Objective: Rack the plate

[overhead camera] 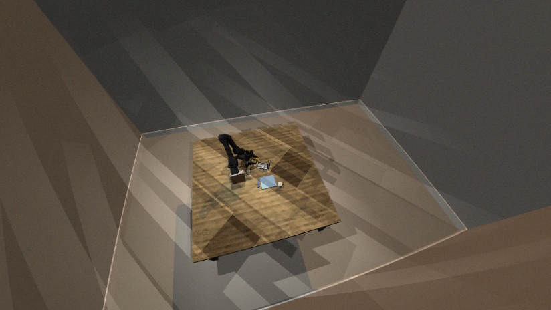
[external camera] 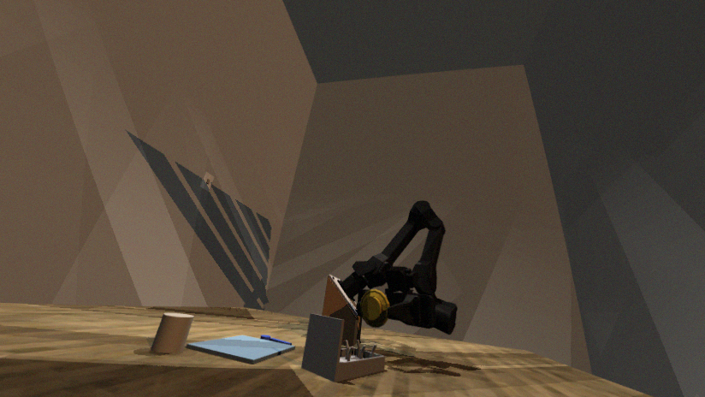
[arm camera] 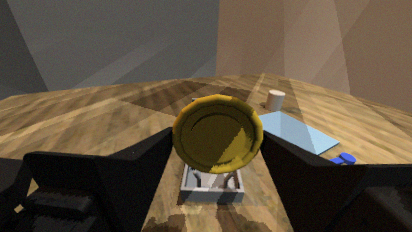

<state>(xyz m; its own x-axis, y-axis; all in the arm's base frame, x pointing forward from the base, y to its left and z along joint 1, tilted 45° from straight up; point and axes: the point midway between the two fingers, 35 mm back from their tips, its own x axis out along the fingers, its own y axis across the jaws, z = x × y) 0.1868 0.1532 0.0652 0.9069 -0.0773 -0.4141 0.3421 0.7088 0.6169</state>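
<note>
My gripper tip is now 8 cm above the dish rack, 6 cm short of it and 2 cm to the left of it. From my gripper tip the other things lie so: blue pen: 22 cm to the right, 9 cm below, 2 cm behind; yellow plate: 1 cm behind; light blue mat: 21 cm to the right, 10 cm below, 8 cm ahead.
</note>
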